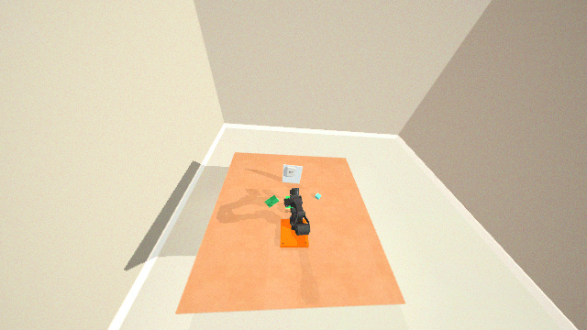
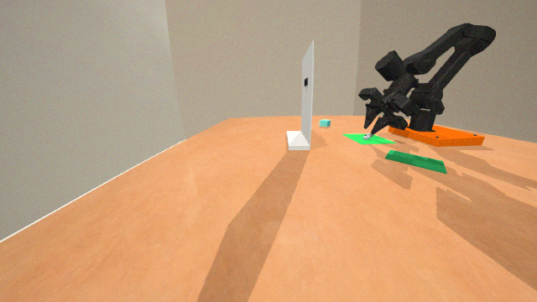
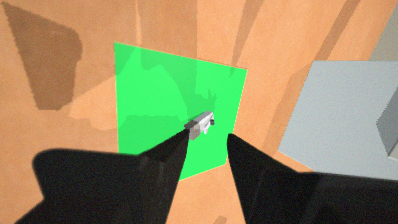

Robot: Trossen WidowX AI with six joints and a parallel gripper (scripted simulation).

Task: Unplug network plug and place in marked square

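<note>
The thin tab lies 1 cm ahead of my gripper tip, 1 cm to the left of it and 1 cm below it. Round my gripper tip: cyan block 10 cm ahead, 22 cm to the right, 1 cm below; then upright panel 21 cm ahead, 5 cm to the left, 8 cm above; then grey plug 1 cm to the left, 1 cm below.
</note>
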